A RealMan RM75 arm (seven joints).
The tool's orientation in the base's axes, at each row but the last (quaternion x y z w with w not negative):
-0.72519 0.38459 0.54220 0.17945
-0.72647 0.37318 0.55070 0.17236
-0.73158 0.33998 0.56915 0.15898
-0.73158 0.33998 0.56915 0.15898
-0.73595 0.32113 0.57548 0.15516
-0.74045 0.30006 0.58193 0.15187
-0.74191 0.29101 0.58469 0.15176
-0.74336 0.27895 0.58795 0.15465
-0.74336 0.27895 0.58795 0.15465
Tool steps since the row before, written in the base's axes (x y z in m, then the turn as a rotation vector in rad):
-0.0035 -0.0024 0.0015 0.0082 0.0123 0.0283
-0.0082 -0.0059 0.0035 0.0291 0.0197 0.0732
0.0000 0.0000 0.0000 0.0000 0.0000 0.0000
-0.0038 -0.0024 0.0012 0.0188 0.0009 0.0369
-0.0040 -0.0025 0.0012 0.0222 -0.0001 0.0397
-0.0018 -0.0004 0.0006 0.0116 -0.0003 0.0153
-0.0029 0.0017 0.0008 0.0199 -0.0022 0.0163
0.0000 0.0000 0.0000 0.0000 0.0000 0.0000
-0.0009 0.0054 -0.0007 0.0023 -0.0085 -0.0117
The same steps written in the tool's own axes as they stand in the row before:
-0.0009 0.0044 0.0001 -0.0297 -0.0096 -0.0068
-0.0021 0.0105 0.0004 -0.0716 -0.0226 -0.0310
0.0000 0.0000 0.0000 0.0000 0.0000 0.0000
-0.0008 0.0045 0.0009 -0.0327 -0.0077 -0.0242
-0.0009 0.0046 0.0011 -0.0346 -0.0088 -0.0281
-0.0007 0.0015 0.0010 -0.0128 -0.0051 -0.0133
-0.0016 0.0005 0.0030 -0.0121 -0.0085 -0.0212
0.0000 0.0000 0.0000 0.0000 0.0000 0.0000
-0.0007 -0.0038 0.0039 0.0136 0.0043 -0.0035

